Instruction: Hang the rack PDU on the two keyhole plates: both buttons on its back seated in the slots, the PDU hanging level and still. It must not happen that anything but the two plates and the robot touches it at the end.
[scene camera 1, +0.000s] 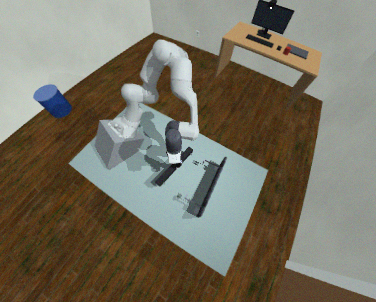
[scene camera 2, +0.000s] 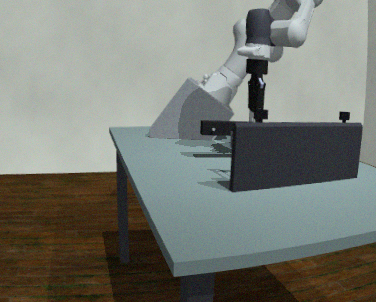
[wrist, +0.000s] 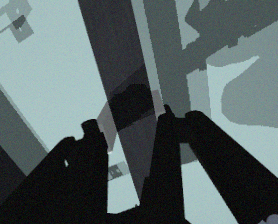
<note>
In view: my gripper (scene camera 2: 254, 130) and a dark mounting panel (scene camera 2: 262, 157).
My gripper also shows in the wrist view (wrist: 135, 106).
</note>
